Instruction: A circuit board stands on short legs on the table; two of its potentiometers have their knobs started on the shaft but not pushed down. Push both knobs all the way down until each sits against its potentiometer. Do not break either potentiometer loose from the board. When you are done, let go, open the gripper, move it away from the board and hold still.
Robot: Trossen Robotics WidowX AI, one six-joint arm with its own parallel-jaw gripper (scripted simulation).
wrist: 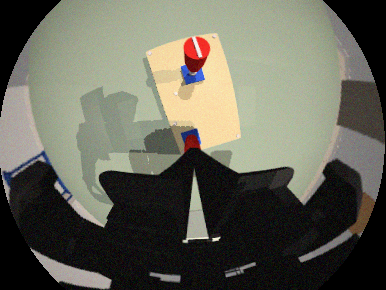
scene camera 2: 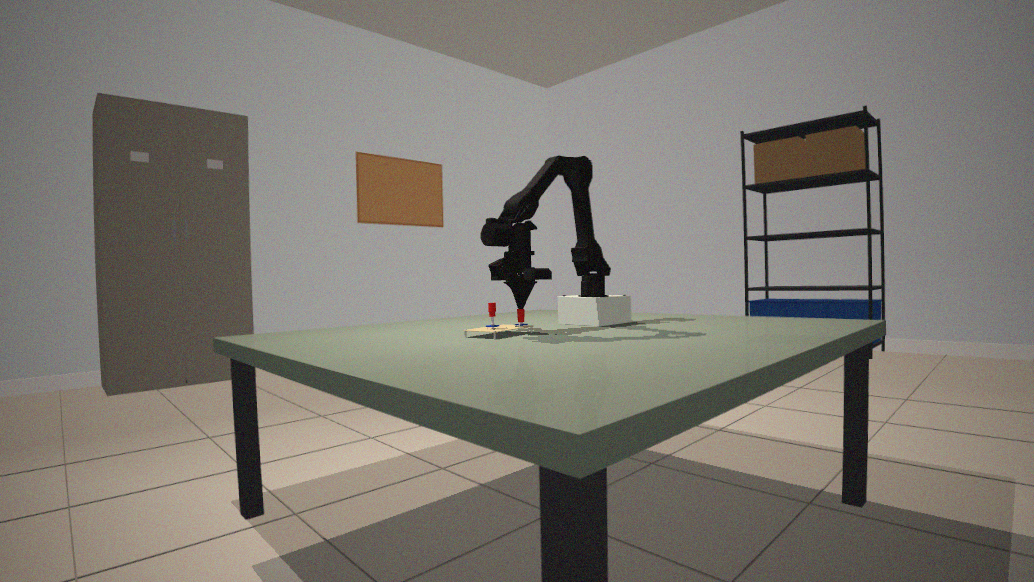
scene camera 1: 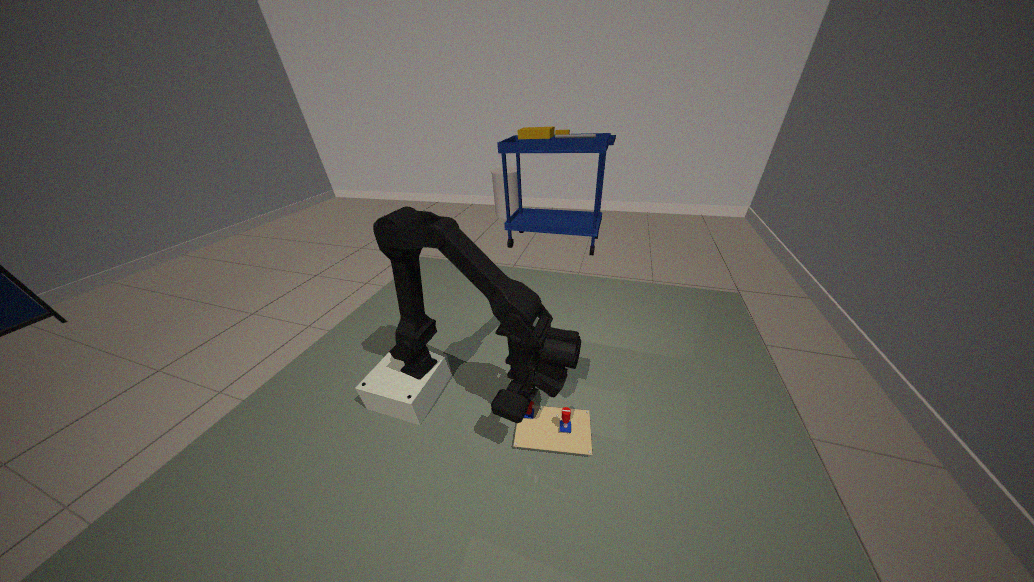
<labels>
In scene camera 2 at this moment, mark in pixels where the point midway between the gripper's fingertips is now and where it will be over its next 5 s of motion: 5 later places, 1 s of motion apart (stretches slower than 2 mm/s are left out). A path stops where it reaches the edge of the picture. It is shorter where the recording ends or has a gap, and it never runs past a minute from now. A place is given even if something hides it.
My gripper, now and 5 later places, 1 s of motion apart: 520, 309; 519, 303; 492, 293; 491, 301; 492, 303; 492, 306
</labels>
